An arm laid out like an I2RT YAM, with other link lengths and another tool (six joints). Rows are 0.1 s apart.
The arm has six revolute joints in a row. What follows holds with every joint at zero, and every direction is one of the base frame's. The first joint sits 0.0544 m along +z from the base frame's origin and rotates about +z. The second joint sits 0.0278 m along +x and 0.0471 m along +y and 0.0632 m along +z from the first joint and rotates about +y. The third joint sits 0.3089 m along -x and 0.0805 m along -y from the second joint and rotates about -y. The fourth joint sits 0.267 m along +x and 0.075 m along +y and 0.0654 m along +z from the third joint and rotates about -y. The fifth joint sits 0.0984 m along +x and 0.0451 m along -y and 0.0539 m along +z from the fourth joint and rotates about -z. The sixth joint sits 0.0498 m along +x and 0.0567 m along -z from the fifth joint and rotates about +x. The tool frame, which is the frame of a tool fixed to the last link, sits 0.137 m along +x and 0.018 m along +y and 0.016 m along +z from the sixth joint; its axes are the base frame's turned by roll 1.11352, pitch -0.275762 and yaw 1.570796 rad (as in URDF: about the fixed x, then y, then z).
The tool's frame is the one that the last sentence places.
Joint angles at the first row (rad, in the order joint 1, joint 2, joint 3, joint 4, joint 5, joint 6):
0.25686 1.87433 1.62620 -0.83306 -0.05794 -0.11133
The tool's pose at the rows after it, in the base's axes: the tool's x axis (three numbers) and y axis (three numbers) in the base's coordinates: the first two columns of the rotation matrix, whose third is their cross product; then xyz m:
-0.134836, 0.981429, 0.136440, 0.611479, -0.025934, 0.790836, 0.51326, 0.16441, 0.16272
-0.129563, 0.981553, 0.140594, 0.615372, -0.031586, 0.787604, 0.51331, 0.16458, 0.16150
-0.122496, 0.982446, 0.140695, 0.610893, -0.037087, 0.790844, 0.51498, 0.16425, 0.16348
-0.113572, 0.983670, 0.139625, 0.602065, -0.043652, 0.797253, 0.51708, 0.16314, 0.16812
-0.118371, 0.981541, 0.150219, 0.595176, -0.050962, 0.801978, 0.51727, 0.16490, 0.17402
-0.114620, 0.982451, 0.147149, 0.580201, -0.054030, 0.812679, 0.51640, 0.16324, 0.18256
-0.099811, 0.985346, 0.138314, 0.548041, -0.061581, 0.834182, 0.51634, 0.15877, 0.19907
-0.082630, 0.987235, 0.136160, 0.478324, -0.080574, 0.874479, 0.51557, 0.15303, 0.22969
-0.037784, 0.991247, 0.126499, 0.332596, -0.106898, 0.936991, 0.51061, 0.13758, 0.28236
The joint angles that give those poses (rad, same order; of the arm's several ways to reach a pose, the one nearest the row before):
0.25704 1.88135 1.63060 -0.83890 -0.06684 -0.10624
0.25673 1.88444 1.63176 -0.84060 -0.06903 -0.10019
0.25702 1.88411 1.63577 -0.83911 -0.06469 -0.09313
0.25666 1.88022 1.64226 -0.83873 -0.05767 -0.08527
0.25634 1.87328 1.64726 -0.83907 -0.06761 -0.08428
0.25669 1.85450 1.64463 -0.83773 -0.05939 -0.08099
0.25686 1.82177 1.64366 -0.83385 -0.03651 -0.07061
0.25729 1.75699 1.62765 -0.80438 -0.00774 -0.05529
0.25805 1.63424 1.57645 -0.72801 0.06549 -0.03081

